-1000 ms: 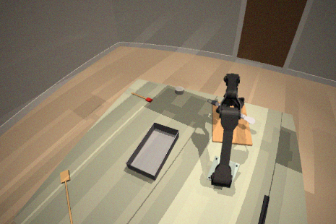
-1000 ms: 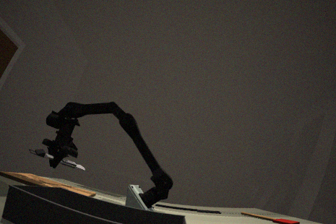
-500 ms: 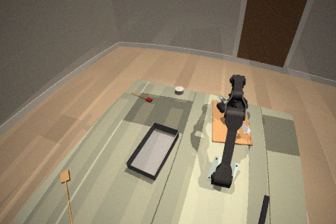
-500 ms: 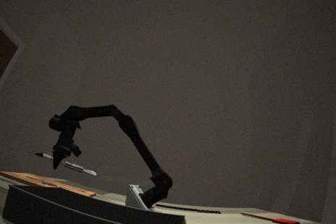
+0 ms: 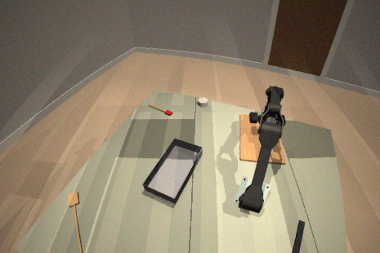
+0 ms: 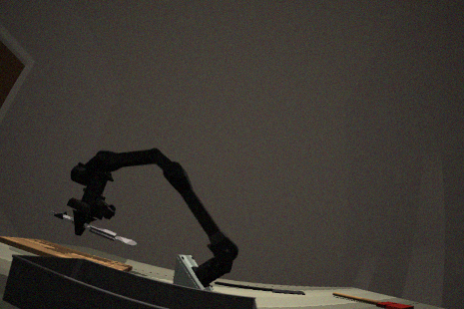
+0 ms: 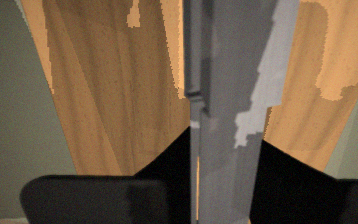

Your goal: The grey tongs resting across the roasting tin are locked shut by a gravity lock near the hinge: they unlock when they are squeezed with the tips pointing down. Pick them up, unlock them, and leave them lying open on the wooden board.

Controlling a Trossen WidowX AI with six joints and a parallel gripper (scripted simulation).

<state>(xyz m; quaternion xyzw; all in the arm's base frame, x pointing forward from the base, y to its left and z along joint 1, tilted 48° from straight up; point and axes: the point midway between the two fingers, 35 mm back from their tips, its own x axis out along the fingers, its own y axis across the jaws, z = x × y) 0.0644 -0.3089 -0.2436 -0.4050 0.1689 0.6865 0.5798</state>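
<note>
Now: gripper tip 1 cm to the left of the wooden board and 7 cm above it. Also, from my gripper tip: dark bar: 31 cm behind, 57 cm to the left, 7 cm below; then roasting tin: 31 cm ahead, 41 cm to the left, 5 cm below.
</note>
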